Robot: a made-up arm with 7 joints.
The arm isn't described. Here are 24 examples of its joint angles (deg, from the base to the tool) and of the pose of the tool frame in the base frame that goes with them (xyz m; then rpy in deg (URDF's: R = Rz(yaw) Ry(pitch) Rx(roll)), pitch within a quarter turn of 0, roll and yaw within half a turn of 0).
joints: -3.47 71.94 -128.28 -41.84 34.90 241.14 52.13
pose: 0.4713 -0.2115 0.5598 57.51 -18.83 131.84
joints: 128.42 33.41 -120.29 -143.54 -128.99 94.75 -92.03
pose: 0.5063 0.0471 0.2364 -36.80 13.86 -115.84
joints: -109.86 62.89 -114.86 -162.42 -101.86 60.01 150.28
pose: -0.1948 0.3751 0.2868 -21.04 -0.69 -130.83
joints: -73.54 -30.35 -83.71 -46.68 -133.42 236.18 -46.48
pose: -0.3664 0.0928 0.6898 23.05 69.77 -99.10
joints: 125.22 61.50 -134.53 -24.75 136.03 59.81 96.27
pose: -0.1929 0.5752 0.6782 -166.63 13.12 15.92
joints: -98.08 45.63 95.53 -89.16 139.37 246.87 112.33
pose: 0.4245 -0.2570 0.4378 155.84 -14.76 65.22
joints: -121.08 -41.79 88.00 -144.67 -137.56 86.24 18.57
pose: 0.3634 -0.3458 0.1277 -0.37 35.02 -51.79
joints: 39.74 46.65 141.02 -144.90 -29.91 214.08 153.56
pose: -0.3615 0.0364 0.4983 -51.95 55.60 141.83
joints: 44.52 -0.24 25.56 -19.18 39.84 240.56 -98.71
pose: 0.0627 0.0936 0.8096 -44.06 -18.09 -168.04
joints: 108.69 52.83 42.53 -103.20 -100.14 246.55 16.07
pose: -0.4445 0.2465 0.0997 65.81 -71.40 -23.79
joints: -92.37 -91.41 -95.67 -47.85 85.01 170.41 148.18
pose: -0.3396 0.6027 0.0787 83.18 -50.23 -128.03
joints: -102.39 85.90 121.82 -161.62 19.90 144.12 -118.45
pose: 0.3998 0.1082 0.4033 93.39 -48.72 -175.50
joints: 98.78 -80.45 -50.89 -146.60 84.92 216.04 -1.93
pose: 0.3428 0.1183 0.4068 -109.81 42.02 -55.46
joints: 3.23 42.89 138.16 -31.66 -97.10 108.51 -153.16
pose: 0.2853 0.2010 0.9015 108.94 62.42 159.10
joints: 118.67 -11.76 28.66 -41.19 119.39 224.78 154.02
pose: -0.1744 0.1119 0.8017 57.10 -25.52 -148.32
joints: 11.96 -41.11 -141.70 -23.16 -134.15 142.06 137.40
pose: -0.5259 -0.3202 0.6139 -52.10 -29.12 53.07
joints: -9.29 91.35 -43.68 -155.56 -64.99 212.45 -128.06
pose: -0.1087 -0.2002 -0.1050 -157.91 -38.86 140.47
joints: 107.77 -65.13 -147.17 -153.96 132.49 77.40 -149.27
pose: 0.2287 0.0963 -0.1856 -79.35 -13.58 -102.09
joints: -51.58 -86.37 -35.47 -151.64 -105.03 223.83 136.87
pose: -0.0713 -0.1581 0.5368 -53.27 -34.68 -134.42
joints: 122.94 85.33 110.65 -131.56 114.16 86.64 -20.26
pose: -0.4052 -0.3376 0.4156 11.70 -12.11 -123.78
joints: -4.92 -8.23 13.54 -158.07 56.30 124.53 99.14
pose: 0.4370 0.0181 0.0854 141.18 17.78 -141.01
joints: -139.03 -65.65 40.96 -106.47 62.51 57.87 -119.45
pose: 0.2513 -0.3573 0.6763 171.15 -11.53 39.06
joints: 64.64 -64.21 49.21 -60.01 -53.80 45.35 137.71
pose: -0.4485 -0.1205 0.7764 -99.40 19.10 -71.70
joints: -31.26 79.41 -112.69 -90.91 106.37 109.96 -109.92
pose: -0.0848 -0.6096 0.5359 130.68 -11.31 -10.92
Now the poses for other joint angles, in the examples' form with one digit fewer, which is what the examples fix.
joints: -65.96 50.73 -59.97 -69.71 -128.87 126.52 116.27
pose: -0.201 -0.690 0.257 38.7 -26.1 -11.9
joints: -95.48 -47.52 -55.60 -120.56 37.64 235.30 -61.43
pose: -0.420 -0.010 0.508 -57.5 -65.9 44.5
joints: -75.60 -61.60 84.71 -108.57 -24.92 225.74 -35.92
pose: 0.436 0.328 0.354 90.4 30.3 131.4
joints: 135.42 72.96 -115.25 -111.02 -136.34 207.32 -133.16
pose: 0.277 0.376 0.403 -110.7 -61.5 -64.1
